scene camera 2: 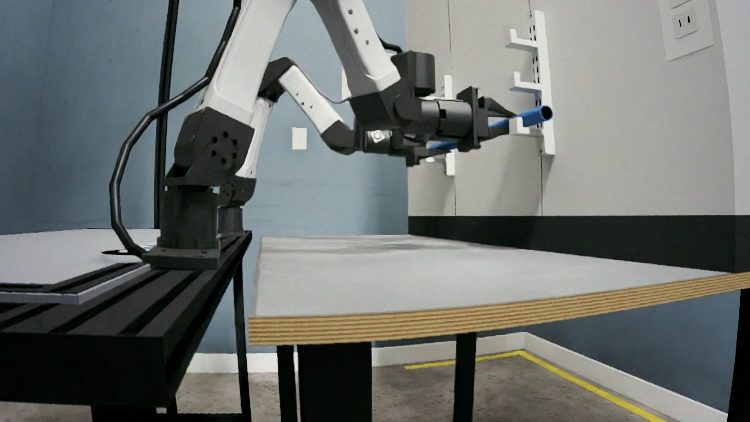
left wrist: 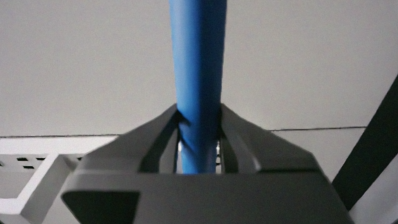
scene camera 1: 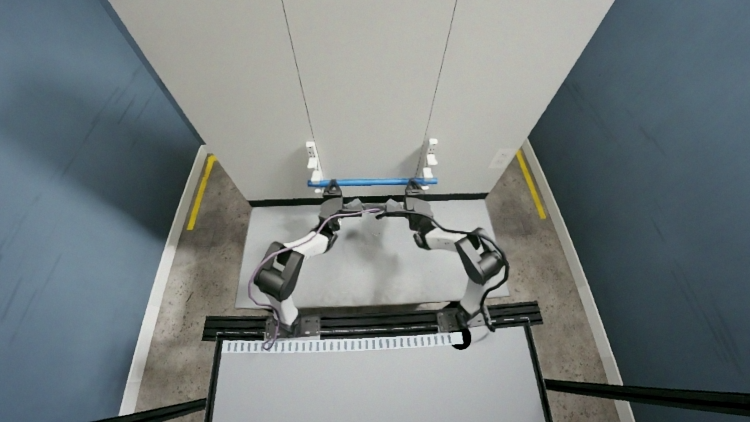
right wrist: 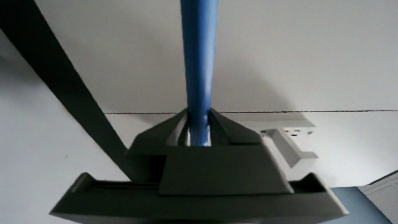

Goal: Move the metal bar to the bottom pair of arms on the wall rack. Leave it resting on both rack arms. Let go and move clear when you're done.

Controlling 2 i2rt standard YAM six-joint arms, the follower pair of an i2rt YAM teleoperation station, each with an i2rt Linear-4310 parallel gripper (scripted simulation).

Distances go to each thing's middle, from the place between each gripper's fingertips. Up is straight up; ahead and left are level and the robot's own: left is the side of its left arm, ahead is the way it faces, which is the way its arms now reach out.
Labels:
Right now the blue metal bar (scene camera 2: 544, 113) is 15 cm to the right of my left hand.
I see the blue metal bar 15 cm to the left of my right hand.

